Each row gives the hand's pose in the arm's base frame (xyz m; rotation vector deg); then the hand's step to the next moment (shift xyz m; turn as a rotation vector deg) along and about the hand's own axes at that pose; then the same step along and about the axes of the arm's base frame.
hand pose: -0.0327 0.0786 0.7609 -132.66 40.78 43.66
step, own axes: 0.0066 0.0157 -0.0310 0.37 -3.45 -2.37
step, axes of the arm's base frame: 0.0051 -0.0334 0.0104 3.26 0.65 2.57
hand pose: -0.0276 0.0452 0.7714 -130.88 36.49 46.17
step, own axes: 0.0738 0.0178 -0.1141 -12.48 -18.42 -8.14
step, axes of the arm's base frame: 0.0837 -0.1077 0.0132 5.61 9.87 20.79
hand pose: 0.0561 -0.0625 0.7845 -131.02 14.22 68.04
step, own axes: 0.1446 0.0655 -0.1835 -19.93 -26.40 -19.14
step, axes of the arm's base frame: 0.1882 -0.1425 -0.0561 12.07 9.90 34.88
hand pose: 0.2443 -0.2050 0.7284 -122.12 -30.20 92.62
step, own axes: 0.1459 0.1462 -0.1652 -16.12 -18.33 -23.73
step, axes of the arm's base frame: 0.2041 -0.0620 -0.1563 17.88 4.67 28.59
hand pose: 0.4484 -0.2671 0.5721 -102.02 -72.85 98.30
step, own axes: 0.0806 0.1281 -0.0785 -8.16 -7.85 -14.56
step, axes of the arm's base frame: 0.1060 0.0204 -0.1320 11.91 2.42 13.88
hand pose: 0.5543 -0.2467 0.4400 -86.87 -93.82 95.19
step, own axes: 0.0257 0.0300 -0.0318 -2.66 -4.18 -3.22
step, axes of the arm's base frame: 0.0297 0.0289 -0.0292 1.94 0.47 5.56
